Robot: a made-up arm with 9 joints.
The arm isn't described. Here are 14 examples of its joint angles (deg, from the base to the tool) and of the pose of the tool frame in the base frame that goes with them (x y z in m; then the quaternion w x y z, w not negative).
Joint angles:
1: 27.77 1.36 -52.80 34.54 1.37 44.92 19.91 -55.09 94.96
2: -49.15 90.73 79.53 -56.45 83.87 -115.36 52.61 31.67 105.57
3: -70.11 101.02 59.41 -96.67 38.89 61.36 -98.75 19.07 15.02
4: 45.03 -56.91 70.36 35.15 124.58 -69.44 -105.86 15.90 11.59
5: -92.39 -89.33 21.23 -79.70 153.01 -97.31 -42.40 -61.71 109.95
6: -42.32 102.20 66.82 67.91 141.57 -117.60 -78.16 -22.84 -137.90
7: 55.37 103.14 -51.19 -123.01 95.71 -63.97 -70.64 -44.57 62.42
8: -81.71 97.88 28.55 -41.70 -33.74 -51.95 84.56 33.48 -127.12
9: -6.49 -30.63 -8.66 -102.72 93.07 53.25 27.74 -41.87 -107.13
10: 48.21 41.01 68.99 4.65 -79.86 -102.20 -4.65 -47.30 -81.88
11: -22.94 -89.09 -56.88 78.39 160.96 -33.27 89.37 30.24 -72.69
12: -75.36 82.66 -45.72 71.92 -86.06 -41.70 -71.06 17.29 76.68
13: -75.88 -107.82 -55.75 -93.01 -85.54 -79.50 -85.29 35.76 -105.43
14: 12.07 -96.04 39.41 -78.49 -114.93 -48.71 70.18 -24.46 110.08
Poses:
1: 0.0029 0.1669 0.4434 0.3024 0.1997 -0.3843 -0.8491
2: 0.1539 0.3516 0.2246 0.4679 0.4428 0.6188 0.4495
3: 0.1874 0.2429 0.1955 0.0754 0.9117 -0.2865 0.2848
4: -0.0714 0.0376 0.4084 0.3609 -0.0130 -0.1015 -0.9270
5: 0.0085 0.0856 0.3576 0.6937 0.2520 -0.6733 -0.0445
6: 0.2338 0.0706 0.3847 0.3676 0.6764 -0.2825 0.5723
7: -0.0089 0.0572 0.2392 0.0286 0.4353 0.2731 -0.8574
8: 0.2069 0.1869 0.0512 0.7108 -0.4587 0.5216 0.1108
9: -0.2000 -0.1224 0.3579 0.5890 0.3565 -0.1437 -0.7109
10: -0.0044 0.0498 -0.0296 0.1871 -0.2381 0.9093 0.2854
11: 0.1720 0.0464 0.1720 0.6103 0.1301 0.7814 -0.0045
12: -0.0209 0.1026 0.4890 0.8868 0.4233 -0.0563 0.1768
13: 0.1264 0.0819 0.2047 0.4982 0.4994 -0.6684 -0.2359
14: -0.0294 -0.0008 0.3591 0.6652 -0.3526 -0.1708 -0.6356
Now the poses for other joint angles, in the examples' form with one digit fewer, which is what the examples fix.
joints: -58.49 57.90 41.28 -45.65 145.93 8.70 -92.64 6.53 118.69
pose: -0.071 -0.022 0.165 0.519 0.586 0.261 -0.564
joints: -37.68 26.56 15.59 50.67 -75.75 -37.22 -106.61 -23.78 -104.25
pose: -0.186 0.113 0.389 0.316 -0.544 -0.731 0.265
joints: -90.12 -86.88 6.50 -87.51 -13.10 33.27 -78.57 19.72 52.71
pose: 0.198 0.152 0.321 0.476 0.436 0.484 0.590
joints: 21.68 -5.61 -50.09 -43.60 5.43 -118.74 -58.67 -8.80 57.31
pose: -0.110 0.046 0.431 0.307 0.222 -0.671 0.637
